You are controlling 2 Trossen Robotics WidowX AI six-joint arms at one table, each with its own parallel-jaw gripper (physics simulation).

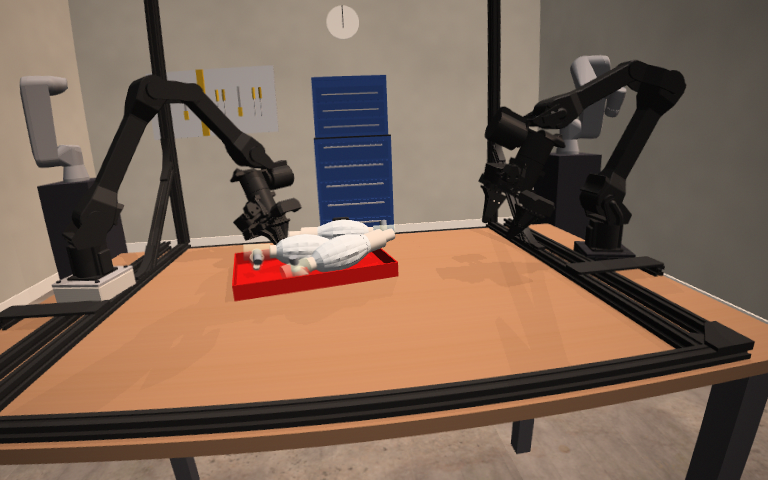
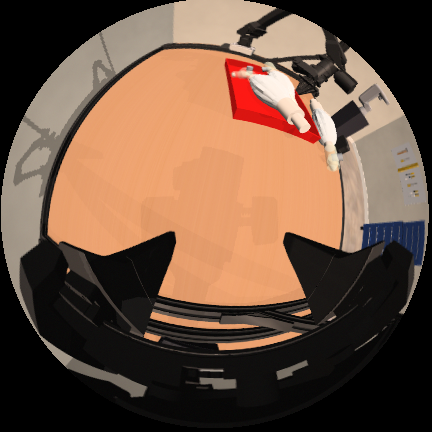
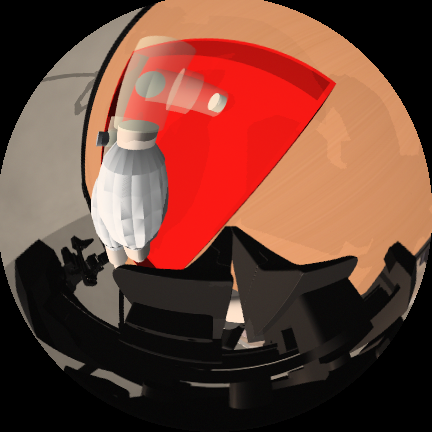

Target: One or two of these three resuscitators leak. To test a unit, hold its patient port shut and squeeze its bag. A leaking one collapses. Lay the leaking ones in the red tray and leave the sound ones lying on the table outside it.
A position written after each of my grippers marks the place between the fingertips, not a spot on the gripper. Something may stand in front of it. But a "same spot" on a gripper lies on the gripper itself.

My left gripper shows in image 1, in image 2 [231, 238] and in image 3. My right gripper shows in image 1 [285, 252], in image 2 [294, 94] and in image 3 [229, 231]. A red tray shows in image 1, in image 2 [245, 105] and in image 3. A resuscitator shows in image 1 [342, 252], in image 2 [269, 90] and in image 3 [115, 251]. The same spot on my left gripper: [image 3: 90, 273] is [image 1: 484, 193]. The same spot on the red tray: [image 3: 214, 163] is [image 1: 274, 264].
